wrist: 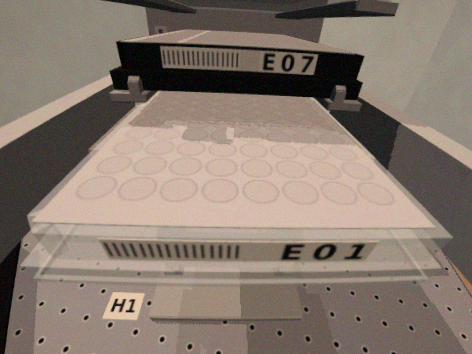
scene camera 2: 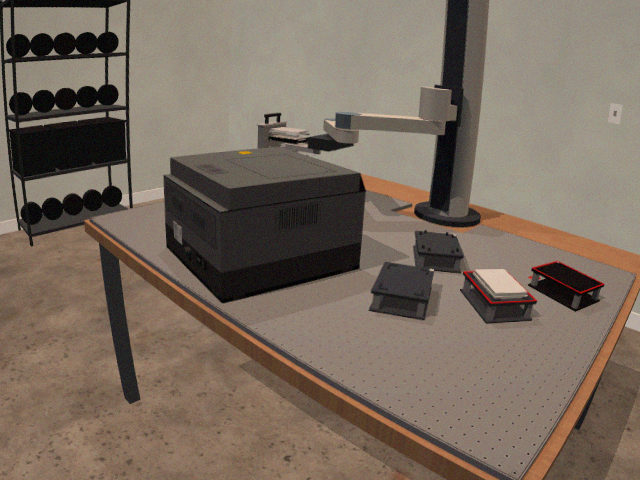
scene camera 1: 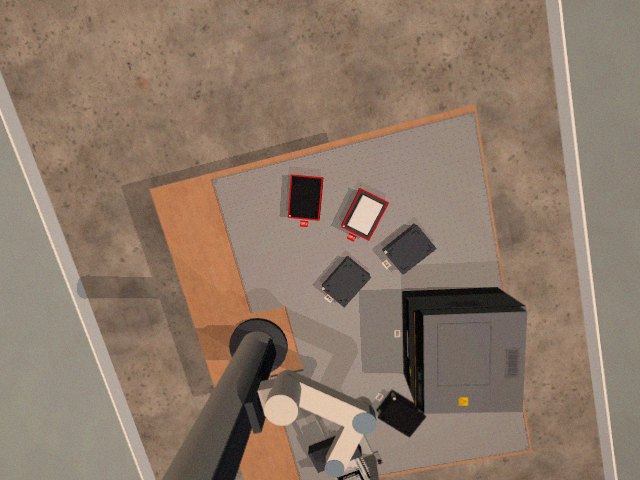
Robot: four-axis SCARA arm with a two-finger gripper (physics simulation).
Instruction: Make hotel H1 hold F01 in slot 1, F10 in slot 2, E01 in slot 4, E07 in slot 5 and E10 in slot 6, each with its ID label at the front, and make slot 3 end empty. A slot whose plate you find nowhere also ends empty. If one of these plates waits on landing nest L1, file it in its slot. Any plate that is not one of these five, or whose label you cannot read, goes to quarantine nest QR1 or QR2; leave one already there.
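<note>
My gripper (wrist: 234,99) (scene camera 2: 308,149) is shut on the clear-lidded plate E01 (wrist: 220,190), a finger along each side. Its ID label faces the wrist camera. E01's far end is under the black-based plate E07 (wrist: 240,62), which rests on lugs in hotel H1 (wrist: 340,104) (scene camera 2: 263,136). Whether E01 touches its slot's lugs is hidden. Pale plates (scene camera 2: 288,132) show high in the hotel. A white plate (scene camera 1: 364,214) (scene camera 2: 499,281) lies on one red-edged nest (scene camera 1: 351,198); the other red-edged nest (scene camera 1: 305,197) (scene camera 2: 567,276) bears no plate. Their tags are too small to read.
A large grey instrument (scene camera 1: 473,356) (scene camera 2: 268,206) stands near the hotel. Two dark nests (scene camera 1: 346,281) (scene camera 1: 408,248) stand between it and the red-edged nests. A black block (scene camera 1: 401,413) stands beside the instrument. The arm's column (scene camera 2: 465,103) rises at the table edge.
</note>
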